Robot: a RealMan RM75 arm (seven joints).
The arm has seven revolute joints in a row. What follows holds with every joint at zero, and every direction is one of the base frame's.
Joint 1 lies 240.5 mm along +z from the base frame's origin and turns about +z.
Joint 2 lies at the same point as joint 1 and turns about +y.
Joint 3 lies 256 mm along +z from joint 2 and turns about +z.
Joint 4 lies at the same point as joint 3 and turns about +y.
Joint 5 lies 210 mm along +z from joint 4 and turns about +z.
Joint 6 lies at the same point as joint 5 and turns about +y.
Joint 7 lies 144 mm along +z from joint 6 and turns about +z.
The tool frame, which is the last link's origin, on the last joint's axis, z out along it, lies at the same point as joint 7; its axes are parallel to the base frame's.
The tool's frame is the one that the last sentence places.
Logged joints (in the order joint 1, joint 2, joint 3, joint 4, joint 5, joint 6, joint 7), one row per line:
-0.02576, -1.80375, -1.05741, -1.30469, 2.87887, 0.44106, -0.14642
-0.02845, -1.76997, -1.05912, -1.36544, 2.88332, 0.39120, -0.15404
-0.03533, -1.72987, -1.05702, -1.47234, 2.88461, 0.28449, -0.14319
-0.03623, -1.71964, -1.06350, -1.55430, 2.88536, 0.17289, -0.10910
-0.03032, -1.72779, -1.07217, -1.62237, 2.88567, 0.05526, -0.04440
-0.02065, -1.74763, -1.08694, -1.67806, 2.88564, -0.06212, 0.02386
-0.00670, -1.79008, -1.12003, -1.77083, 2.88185, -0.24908, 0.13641
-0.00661, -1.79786, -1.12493, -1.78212, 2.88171, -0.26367, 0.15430
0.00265, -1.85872, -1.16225, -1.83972, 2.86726, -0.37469, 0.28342
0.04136, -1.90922, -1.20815, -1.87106, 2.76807, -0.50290, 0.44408
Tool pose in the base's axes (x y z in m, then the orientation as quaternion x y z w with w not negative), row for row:
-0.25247, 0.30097, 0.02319, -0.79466, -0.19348, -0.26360, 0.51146
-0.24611, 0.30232, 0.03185, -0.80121, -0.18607, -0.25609, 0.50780
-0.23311, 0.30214, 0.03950, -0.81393, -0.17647, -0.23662, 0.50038
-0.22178, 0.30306, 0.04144, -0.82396, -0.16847, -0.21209, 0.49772
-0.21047, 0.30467, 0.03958, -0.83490, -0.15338, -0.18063, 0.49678
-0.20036, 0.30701, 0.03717, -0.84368, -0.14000, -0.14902, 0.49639
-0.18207, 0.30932, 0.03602, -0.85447, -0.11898, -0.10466, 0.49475
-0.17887, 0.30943, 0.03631, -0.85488, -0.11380, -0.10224, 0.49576
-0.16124, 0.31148, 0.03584, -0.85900, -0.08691, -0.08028, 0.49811
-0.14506, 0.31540, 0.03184, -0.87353, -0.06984, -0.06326, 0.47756
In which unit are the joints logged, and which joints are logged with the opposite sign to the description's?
The joints are logged in radians. Opposite sign: joint 1.
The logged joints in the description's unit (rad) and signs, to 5 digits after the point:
0.02576, -1.80375, -1.05741, -1.30469, 2.87887, 0.44106, -0.14642
0.02845, -1.76997, -1.05912, -1.36544, 2.88332, 0.39120, -0.15404
0.03533, -1.72987, -1.05702, -1.47234, 2.88461, 0.28449, -0.14319
0.03623, -1.71964, -1.06350, -1.55430, 2.88536, 0.17289, -0.10910
0.03032, -1.72779, -1.07217, -1.62237, 2.88567, 0.05526, -0.04440
0.02065, -1.74763, -1.08694, -1.67806, 2.88564, -0.06212, 0.02386
0.00670, -1.79008, -1.12003, -1.77083, 2.88185, -0.24908, 0.13641
0.00661, -1.79786, -1.12493, -1.78212, 2.88171, -0.26367, 0.15430
-0.00265, -1.85872, -1.16225, -1.83972, 2.86726, -0.37469, 0.28342
-0.04136, -1.90922, -1.20815, -1.87106, 2.76807, -0.50290, 0.44408

